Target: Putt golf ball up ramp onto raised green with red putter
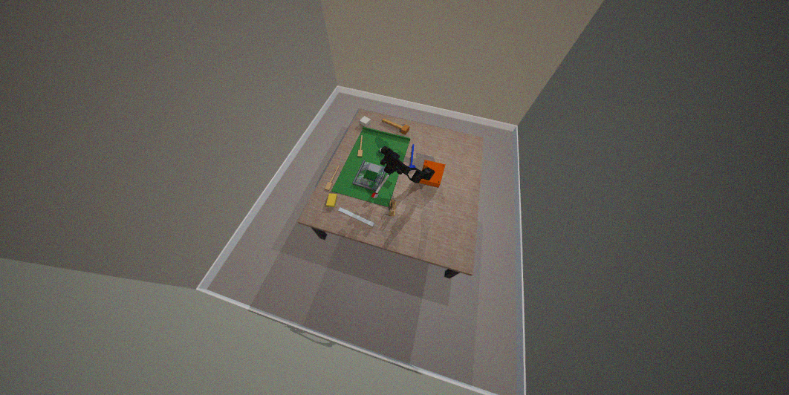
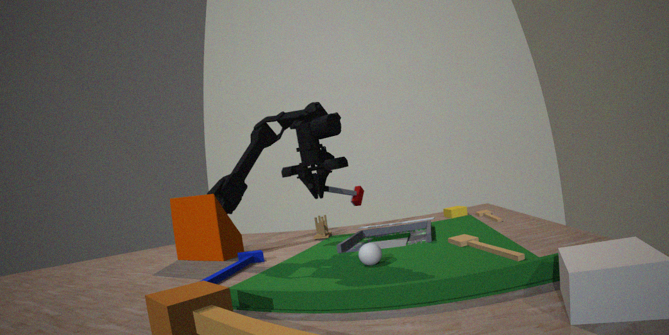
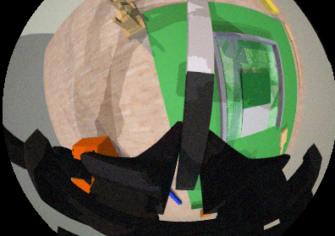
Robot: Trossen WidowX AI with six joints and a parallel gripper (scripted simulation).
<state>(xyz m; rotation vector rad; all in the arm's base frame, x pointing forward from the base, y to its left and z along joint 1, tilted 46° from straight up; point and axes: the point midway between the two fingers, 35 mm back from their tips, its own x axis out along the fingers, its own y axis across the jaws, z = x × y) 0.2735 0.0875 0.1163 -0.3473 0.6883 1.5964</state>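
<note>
The blue putter is 310 mm to the right of my gripper tip, 120 mm below it and 80 mm behind it. From my gripper tip the other things lie so: green mat 210 mm ahead, 140 mm below, 120 mm to the right; then wooden stand 220 mm to the left, 110 mm behind, 100 mm below; then red putter 120 mm to the left, 10 mm ahead, 10 mm above.
</note>
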